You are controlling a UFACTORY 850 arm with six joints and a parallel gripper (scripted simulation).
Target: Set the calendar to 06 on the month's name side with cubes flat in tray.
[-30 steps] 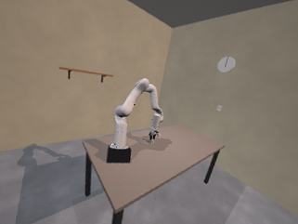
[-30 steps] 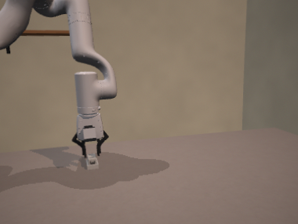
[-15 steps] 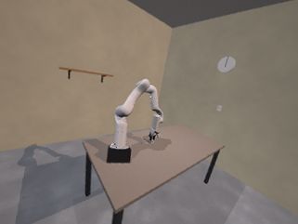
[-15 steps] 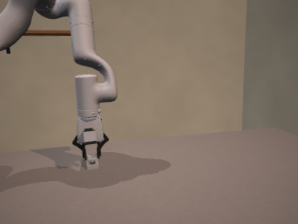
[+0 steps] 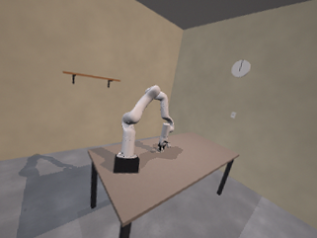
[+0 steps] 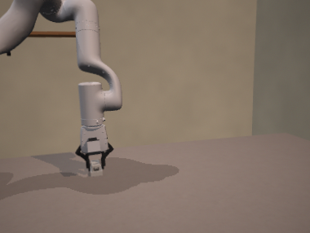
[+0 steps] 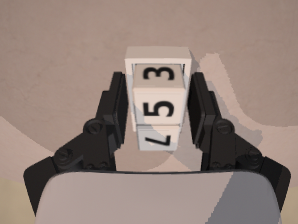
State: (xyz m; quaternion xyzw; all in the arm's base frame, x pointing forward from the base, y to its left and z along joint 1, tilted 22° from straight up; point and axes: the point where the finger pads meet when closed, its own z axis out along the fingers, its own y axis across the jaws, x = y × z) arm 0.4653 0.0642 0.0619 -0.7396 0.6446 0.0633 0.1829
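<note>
Right now the white number cube is 1 cm below my hand. Also, from my hand: white calendar tray (3 cm below, 2 cm to the left).
</note>
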